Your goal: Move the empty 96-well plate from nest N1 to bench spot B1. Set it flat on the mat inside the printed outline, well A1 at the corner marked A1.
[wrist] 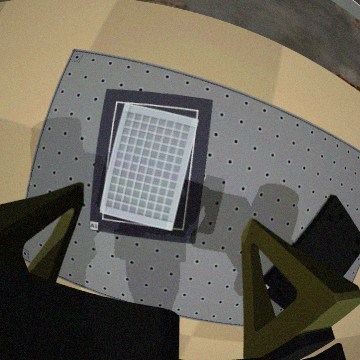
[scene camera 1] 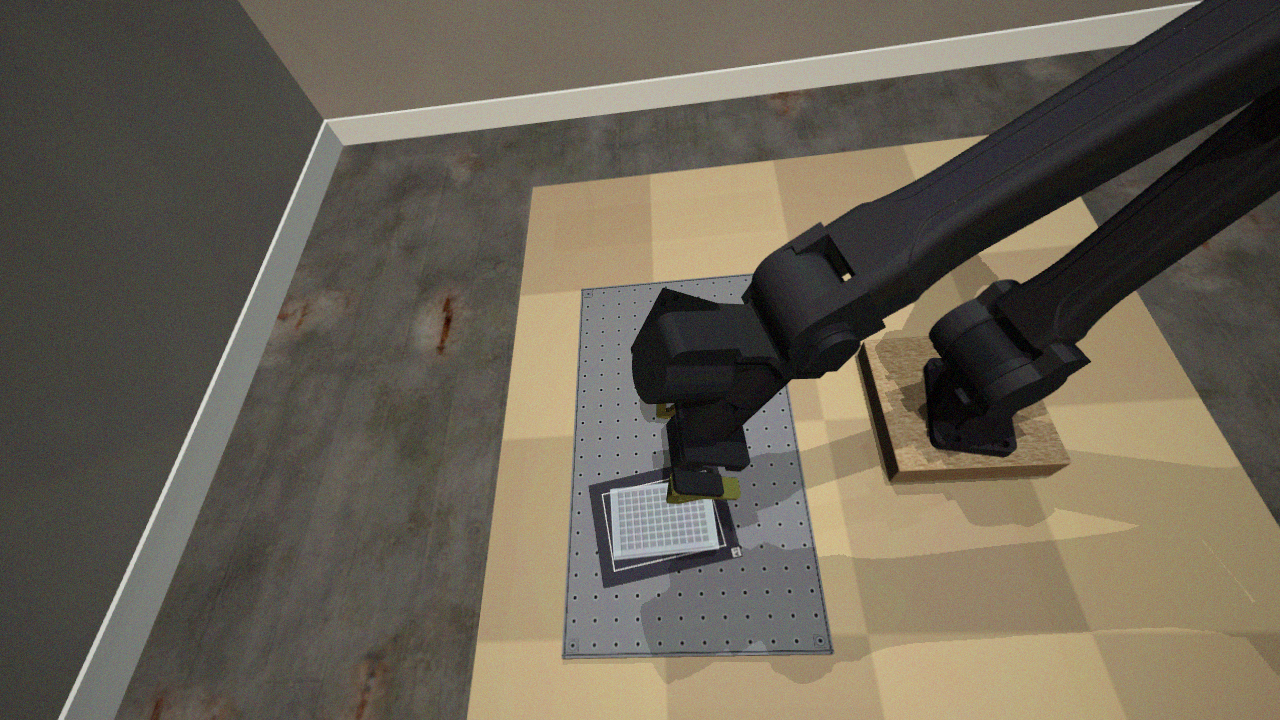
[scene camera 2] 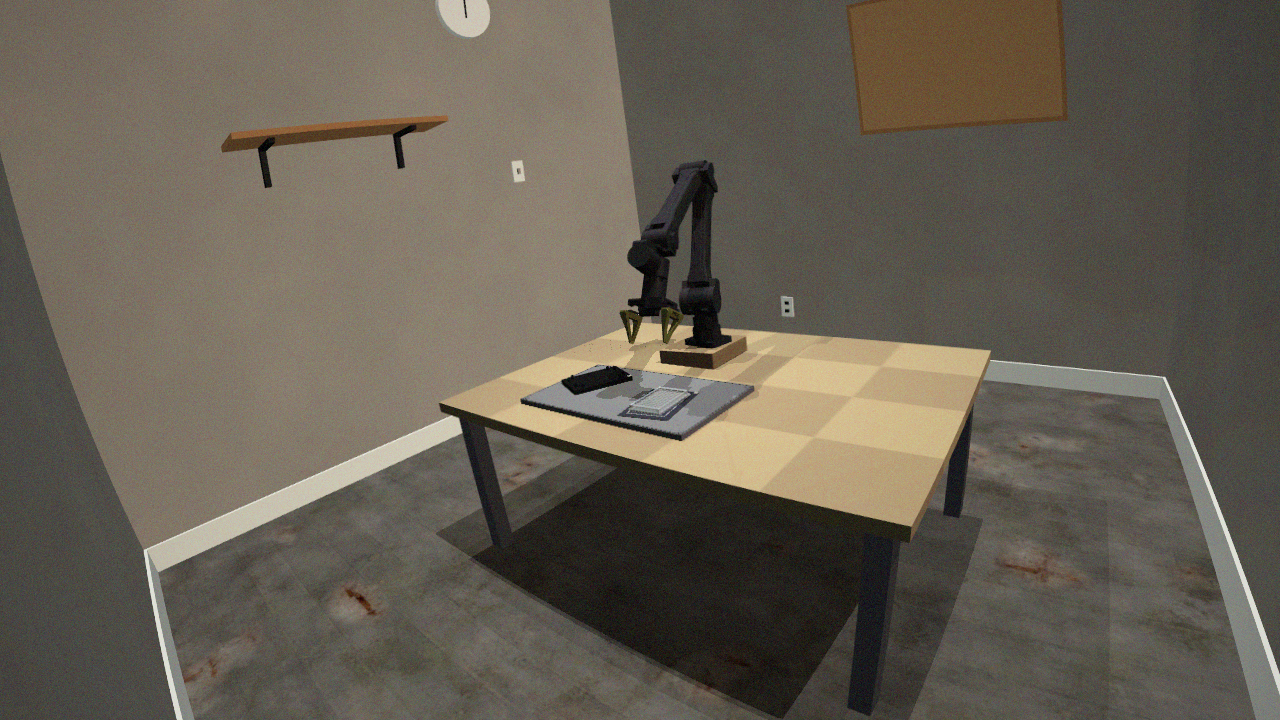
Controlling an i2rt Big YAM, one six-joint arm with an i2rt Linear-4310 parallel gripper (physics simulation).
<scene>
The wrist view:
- my gripper
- well plate: on a dark mat
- dark mat
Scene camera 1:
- my gripper
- well plate
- dark mat
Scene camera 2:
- my gripper
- well plate
</scene>
